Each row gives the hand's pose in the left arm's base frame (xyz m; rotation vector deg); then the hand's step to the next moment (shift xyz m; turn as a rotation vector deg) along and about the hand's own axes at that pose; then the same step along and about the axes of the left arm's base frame.
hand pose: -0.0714 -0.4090 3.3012 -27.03 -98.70 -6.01
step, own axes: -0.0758 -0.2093 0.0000 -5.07 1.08 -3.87
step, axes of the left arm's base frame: -0.0666 -0.2098 -0.0332 4.63 -1.55 -4.24
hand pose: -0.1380 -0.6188 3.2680 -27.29 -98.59 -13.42
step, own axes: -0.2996 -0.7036 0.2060 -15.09 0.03 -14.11
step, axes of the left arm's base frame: -0.4479 -0.5991 -0.2603 14.69 -8.53 -11.76
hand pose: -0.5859 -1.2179 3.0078 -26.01 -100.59 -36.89
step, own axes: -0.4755 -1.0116 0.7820 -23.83 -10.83 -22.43
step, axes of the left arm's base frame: -1.0679 -0.2774 -0.8022 16.74 -21.99 -20.60
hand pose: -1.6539 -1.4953 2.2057 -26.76 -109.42 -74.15
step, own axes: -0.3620 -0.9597 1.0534 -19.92 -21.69 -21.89
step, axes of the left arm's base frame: -0.8163 0.5908 -1.0706 6.82 -26.49 -24.46
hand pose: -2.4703 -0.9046 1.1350 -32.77 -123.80 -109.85
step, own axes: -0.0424 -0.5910 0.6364 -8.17 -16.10 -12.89
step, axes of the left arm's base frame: -0.1356 0.5691 -0.6433 -0.57 -15.33 -16.02
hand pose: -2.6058 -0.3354 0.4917 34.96 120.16 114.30
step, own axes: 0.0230 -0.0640 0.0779 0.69 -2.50 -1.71
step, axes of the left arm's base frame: 0.0002 0.0796 -0.0661 -1.73 -1.31 -2.22
